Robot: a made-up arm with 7 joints. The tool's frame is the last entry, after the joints. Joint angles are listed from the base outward.
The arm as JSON. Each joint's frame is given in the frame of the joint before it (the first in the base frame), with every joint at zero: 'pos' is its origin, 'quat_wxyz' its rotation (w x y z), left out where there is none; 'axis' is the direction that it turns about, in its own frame. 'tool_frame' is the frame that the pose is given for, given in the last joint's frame.
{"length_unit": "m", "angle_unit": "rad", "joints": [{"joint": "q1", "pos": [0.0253, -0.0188, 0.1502], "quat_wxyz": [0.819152, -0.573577, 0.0, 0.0], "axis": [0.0, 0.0, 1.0]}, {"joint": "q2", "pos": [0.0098, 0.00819, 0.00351], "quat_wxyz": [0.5, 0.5, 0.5, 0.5], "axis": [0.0, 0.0, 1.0]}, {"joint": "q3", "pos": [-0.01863, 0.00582, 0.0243], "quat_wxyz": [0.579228, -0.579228, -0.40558, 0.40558], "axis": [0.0, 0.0, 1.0]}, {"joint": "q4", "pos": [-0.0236, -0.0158, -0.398], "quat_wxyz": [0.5, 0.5, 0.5, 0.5], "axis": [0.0, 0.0, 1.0]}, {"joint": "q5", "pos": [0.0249, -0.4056, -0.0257], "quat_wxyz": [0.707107, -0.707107, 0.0, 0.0], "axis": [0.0, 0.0, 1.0]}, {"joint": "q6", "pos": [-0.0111, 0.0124, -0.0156], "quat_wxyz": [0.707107, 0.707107, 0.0, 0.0], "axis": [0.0, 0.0, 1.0]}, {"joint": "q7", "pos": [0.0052, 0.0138, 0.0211], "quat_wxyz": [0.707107, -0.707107, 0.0, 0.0], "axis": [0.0, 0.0, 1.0]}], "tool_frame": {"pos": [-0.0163, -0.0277, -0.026], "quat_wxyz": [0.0, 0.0, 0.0, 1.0]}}
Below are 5 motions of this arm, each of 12 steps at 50 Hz.
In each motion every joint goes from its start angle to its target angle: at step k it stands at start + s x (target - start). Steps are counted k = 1, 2, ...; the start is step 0. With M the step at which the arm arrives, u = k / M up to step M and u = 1 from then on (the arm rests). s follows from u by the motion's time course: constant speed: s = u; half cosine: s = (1 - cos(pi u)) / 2; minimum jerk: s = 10 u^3 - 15 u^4 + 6 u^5.
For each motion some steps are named. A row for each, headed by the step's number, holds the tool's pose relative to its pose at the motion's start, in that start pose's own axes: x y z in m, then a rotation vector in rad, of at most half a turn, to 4 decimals.
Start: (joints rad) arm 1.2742 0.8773 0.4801 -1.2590 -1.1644 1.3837 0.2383
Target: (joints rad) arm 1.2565 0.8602 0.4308 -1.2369 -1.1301 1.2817 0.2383
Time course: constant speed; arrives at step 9
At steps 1, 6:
1: 0.0002 -0.0019 0.0025 -0.0088 -0.0135 -0.0027
6: 0.0013 -0.0112 0.0150 -0.0532 -0.0810 -0.0153

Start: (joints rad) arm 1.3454 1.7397 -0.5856 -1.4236 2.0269 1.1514 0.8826
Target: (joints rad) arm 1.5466 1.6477 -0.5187 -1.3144 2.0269 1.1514 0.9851
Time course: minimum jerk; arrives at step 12
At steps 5, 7, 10, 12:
5: 0.0095 0.0290 -0.0255 0.0223 0.0218 0.0926
7: 0.0163 0.0571 -0.0473 0.0433 0.0392 0.1764
10: 0.0214 0.0878 -0.0685 0.0658 0.0547 0.2630
12: 0.0219 0.0914 -0.0708 0.0684 0.0564 0.2730

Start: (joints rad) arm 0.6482 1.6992 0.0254 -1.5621 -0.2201 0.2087 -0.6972
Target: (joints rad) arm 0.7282 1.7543 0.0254 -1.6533 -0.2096 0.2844 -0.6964
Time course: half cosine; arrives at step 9
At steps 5, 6, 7, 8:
5: 0.0174 0.0060 0.0095 -0.0162 -0.0258 -0.0326
6: 0.0224 0.0076 0.0123 -0.0207 -0.0333 -0.0415
7: 0.0266 0.0089 0.0146 -0.0244 -0.0395 -0.0488
8: 0.0293 0.0097 0.0162 -0.0267 -0.0437 -0.0535

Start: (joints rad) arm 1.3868 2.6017 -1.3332 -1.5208 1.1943 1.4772 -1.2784
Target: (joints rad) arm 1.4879 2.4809 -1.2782 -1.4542 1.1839 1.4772 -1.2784
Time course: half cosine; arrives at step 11
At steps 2, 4, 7, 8, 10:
2: 0.0037 0.0034 0.0007 0.0011 0.0028 -0.0058
4: 0.0138 0.0121 0.0024 0.0039 0.0099 -0.0214
7: 0.0348 0.0283 0.0047 0.0081 0.0221 -0.0518
8: 0.0411 0.0327 0.0050 0.0089 0.0252 -0.0606
10: 0.0493 0.0382 0.0053 0.0098 0.0290 -0.0717

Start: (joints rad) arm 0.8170 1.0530 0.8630 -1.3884 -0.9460 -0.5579 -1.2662
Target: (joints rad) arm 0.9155 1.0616 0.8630 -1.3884 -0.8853 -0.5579 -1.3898
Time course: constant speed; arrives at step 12
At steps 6, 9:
6: 0.0111 -0.0062 0.0141 -0.0005 -0.0317 -0.0500
9: 0.0163 -0.0093 0.0214 -0.0004 -0.0476 -0.0748

